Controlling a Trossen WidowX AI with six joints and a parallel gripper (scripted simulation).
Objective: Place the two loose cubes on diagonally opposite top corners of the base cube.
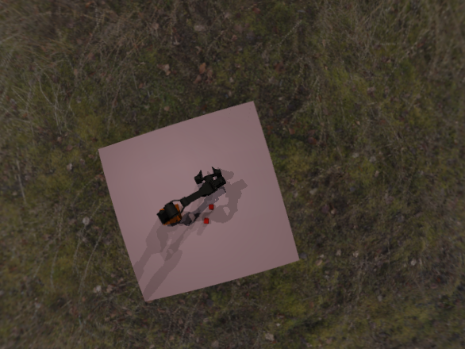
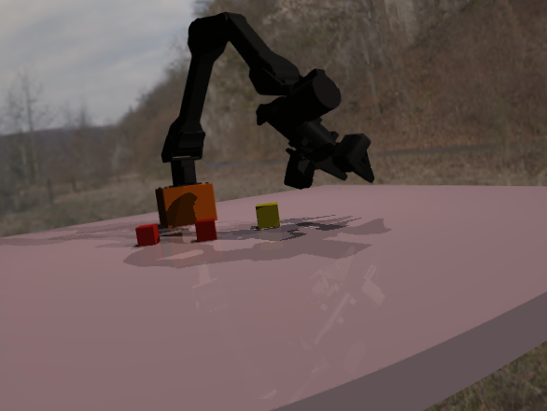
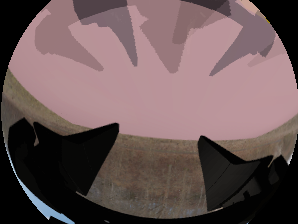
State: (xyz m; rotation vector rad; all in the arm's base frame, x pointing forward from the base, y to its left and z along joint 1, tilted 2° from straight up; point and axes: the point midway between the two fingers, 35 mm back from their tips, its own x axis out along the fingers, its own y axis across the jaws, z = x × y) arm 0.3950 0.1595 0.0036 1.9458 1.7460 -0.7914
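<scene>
Right now my gripper tip is 90 mm past the red cube, 270 mm to the left of it and 50 mm above it. From my gripper tip the other things lie so: yellow cube: 100 mm behind, 140 mm to the right, 40 mm below.
</scene>
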